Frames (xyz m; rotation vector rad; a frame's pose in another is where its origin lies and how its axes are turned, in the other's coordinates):
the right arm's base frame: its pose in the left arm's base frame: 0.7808 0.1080 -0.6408 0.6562 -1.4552 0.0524
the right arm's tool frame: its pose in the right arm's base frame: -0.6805 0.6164 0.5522 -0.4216 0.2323 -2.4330
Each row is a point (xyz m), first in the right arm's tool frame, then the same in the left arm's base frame.
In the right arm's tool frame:
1: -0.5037 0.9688 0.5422
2: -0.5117 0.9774 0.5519
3: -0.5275 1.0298 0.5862
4: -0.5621 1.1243 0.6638
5: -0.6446 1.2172 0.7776
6: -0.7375 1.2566 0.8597
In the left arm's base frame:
1: 0.1754 -0.2192 -0.1930
2: 0.1741 -0.2282 -0.1808
3: 0.1830 -0.2803 -0.1437
4: 0.1874 -0.3812 -0.0666
5: 0.1662 -0.4846 0.0647
6: 0.1351 -0.5269 0.1837

